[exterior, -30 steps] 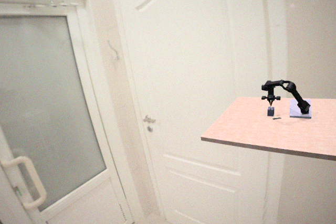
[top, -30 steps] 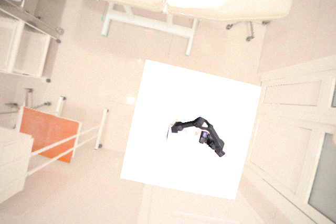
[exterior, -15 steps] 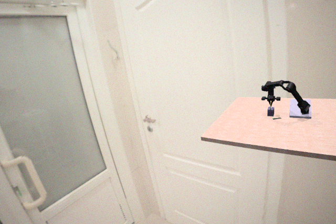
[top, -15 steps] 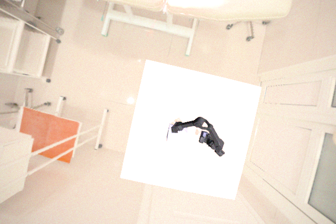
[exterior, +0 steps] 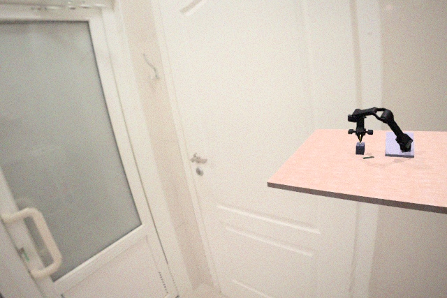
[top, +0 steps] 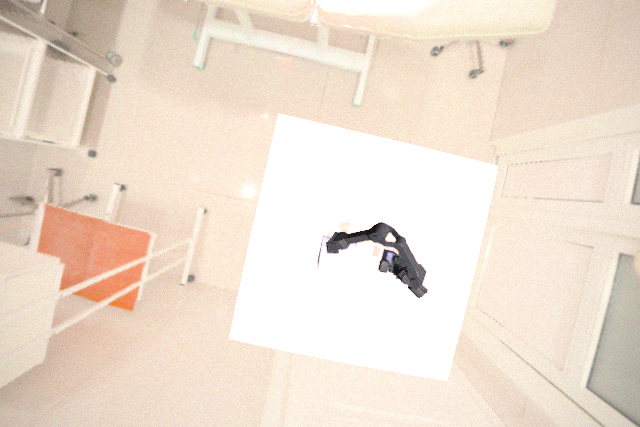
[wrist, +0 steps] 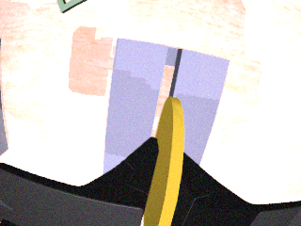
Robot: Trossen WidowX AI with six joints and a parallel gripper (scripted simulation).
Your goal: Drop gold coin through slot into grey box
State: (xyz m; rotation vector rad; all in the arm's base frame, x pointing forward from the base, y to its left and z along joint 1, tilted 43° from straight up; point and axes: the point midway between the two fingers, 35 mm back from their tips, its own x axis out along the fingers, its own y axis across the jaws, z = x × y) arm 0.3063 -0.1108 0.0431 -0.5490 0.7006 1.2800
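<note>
Now: gripper tip 20 mm below the gold coin.
</note>
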